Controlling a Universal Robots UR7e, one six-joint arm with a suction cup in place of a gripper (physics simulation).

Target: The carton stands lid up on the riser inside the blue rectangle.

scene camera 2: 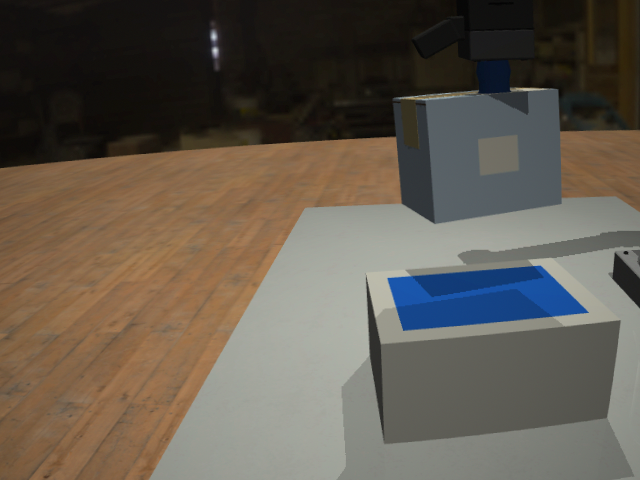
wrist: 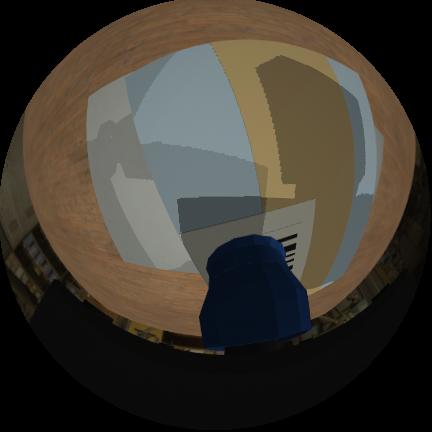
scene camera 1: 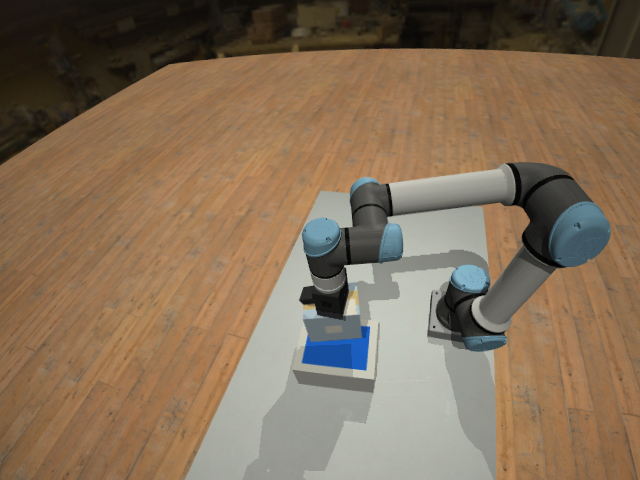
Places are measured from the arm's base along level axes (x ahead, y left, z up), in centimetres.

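Pixels of known places: hand at its tool point: (scene camera 2: 495, 104) (wrist: 243, 248).
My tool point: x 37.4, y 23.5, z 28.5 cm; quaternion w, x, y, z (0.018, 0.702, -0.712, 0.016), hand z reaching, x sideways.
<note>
Ahead of a thing's pixels: the offset from my tool point to its middle. Level surfaces: height alone.
The blue-grey carton @(dx +1.6, dy -2.8, dz -5.0 cm) (scene camera 1: 317, 331) (scene camera 2: 454, 165) (wrist: 200, 110) hangs lid up from the suction gripper (scene camera 2: 493, 77) (wrist: 255, 290), whose blue cup sits on the white barcode label on the lid. The carton looks close to upright. It is in the air, apart from the riser @(dx +1.4, dy -1.0, dz -27.3 cm) (scene camera 1: 336, 381) (scene camera 2: 496, 382), and in scene camera 1 it covers the back part of the blue rectangle @(dx +1.4, dy -1.0, dz -21.3 cm) (scene camera 1: 330, 356) (scene camera 2: 558, 294). It is turned a little relative to the rectangle's edges. Its shadow falls on the riser top. The riser does not show in the wrist view.
The riser stands on a long grey surface @(dz -33.3 cm) (scene camera 1: 413, 408) (scene camera 2: 289, 335) over a wooden floor (scene camera 1: 155, 232) (scene camera 2: 129, 289). The arm's base (scene camera 1: 435, 310) is to the right of the riser in scene camera 1. The forearm (scene camera 1: 449, 191) reaches over the surface behind the carton.
</note>
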